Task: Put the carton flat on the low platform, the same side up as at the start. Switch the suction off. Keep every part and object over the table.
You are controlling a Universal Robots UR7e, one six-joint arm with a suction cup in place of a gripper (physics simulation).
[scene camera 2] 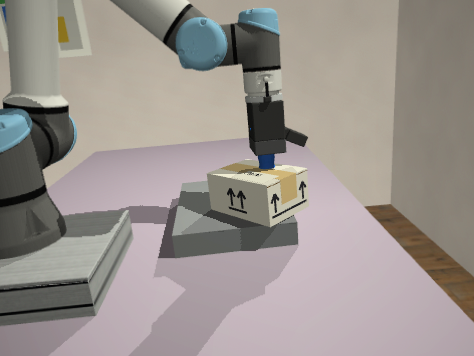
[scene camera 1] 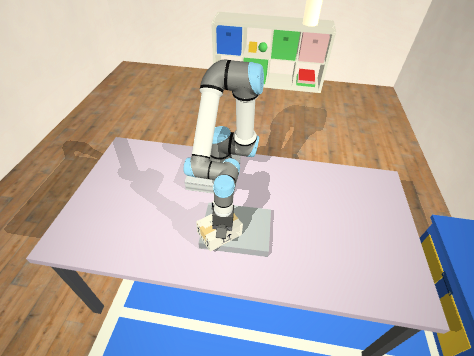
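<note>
The cream carton with tan tape hangs from my suction gripper, whose blue cup is on its top face. The arrows on its sides point up. It looks slightly tilted and is turned at an angle to the grey low platform. It is over the left part of the platform in scene camera 1, and a corner reaches past the platform's left edge. It is very low over the platform; whether its underside touches is hard to tell. The cup's contact is hidden in scene camera 1.
The robot's base stands on a grey block behind the platform. The pink table reaches out around the platform on all sides. A blue cabinet with yellow drawers stands off the table's right edge. A shelf unit is at the far wall.
</note>
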